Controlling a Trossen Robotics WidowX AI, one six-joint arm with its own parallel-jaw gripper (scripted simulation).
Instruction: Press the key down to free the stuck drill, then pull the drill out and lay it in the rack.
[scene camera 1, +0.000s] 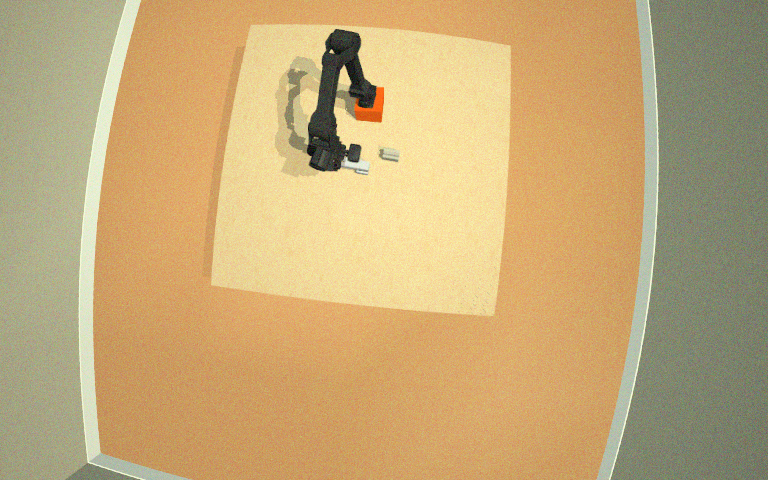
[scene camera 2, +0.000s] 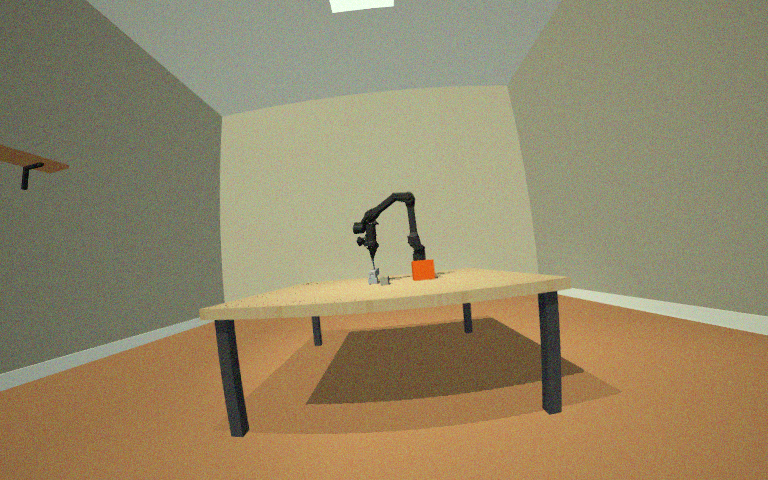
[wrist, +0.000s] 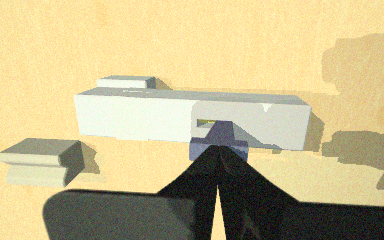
The gripper (wrist: 217, 153): 0.11 m from the lens. A bluish-purple key (wrist: 221, 133): 0.14 m from the lens.
